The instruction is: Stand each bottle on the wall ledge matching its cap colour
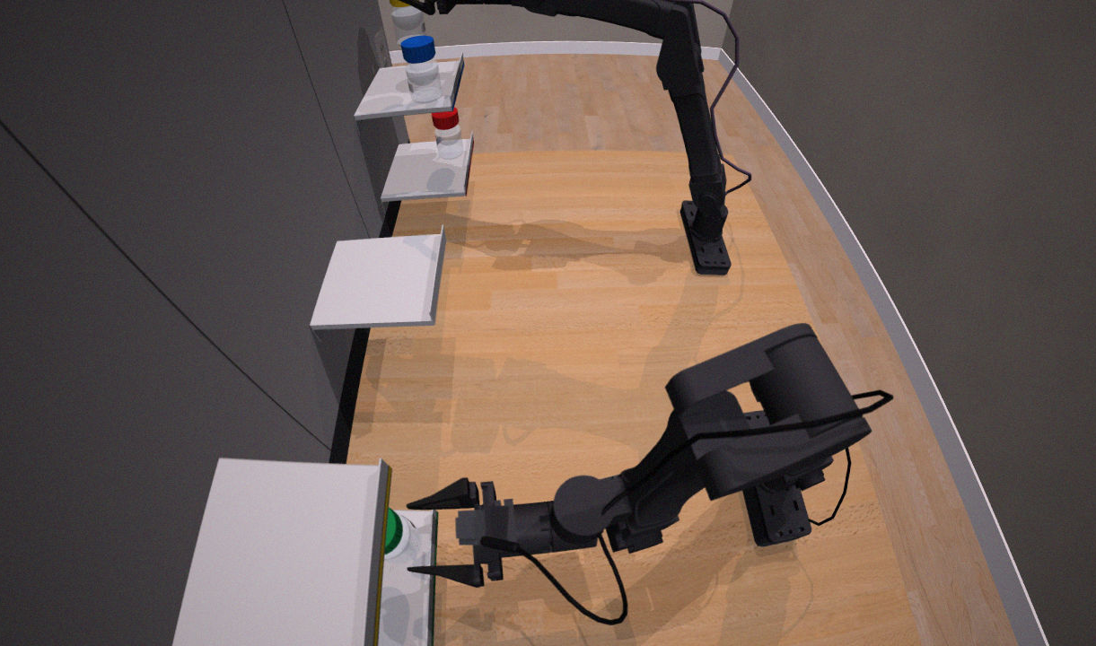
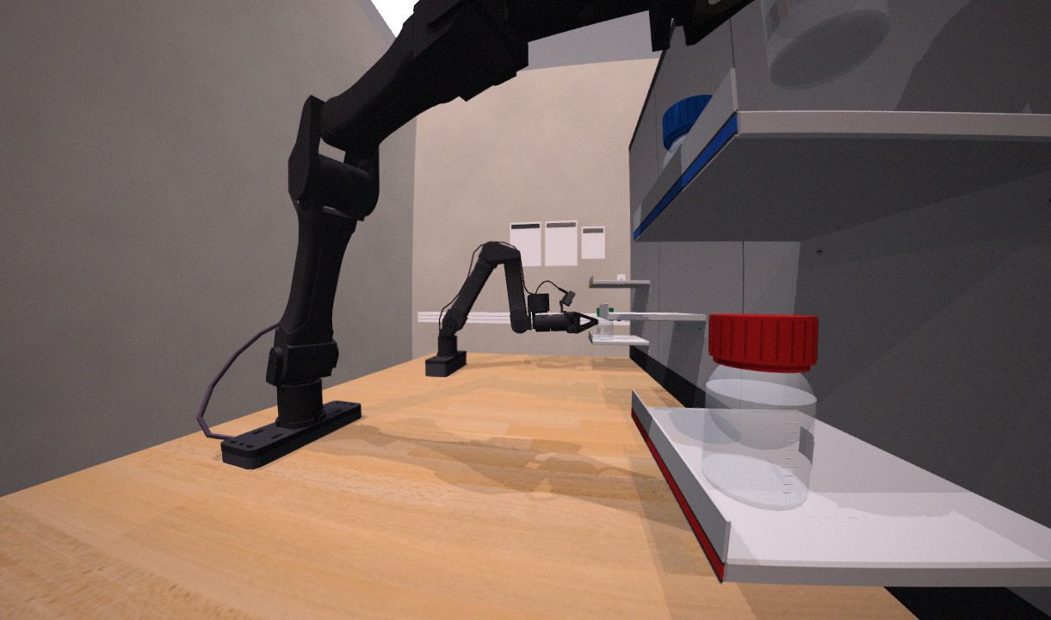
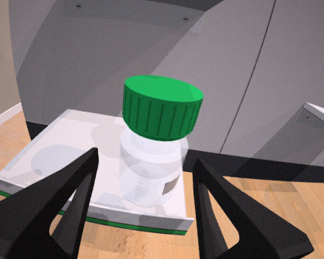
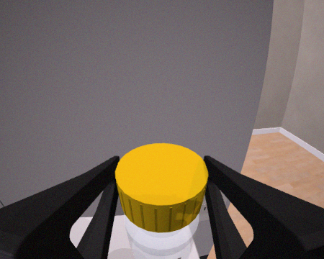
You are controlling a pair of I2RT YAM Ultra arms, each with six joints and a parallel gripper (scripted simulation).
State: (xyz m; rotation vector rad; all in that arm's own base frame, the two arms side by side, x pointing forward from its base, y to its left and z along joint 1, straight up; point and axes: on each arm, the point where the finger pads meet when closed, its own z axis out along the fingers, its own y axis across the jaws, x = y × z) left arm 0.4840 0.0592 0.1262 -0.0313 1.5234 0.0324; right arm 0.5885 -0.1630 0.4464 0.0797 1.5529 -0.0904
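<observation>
Right now the yellow-capped bottle is 5 cm below my right hand. Round my right hand: grey wall 46 cm to the left, 9 cm ahead, 1 cm below; then blue-capped bottle 12 cm below, 11 cm to the left, 4 cm behind; then red-capped bottle 31 cm below, 4 cm behind.
My left gripper is now 4 cm short of the green-capped bottle and 1 cm above it. The rest, counted from my left hand: grey wall 20 cm ahead, 33 cm to the right, 28 cm above; blue-capped bottle 7 cm ahead, 68 cm to the right, 18 cm above; red-capped bottle 7 cm ahead, 78 cm to the right, 1 cm below.
</observation>
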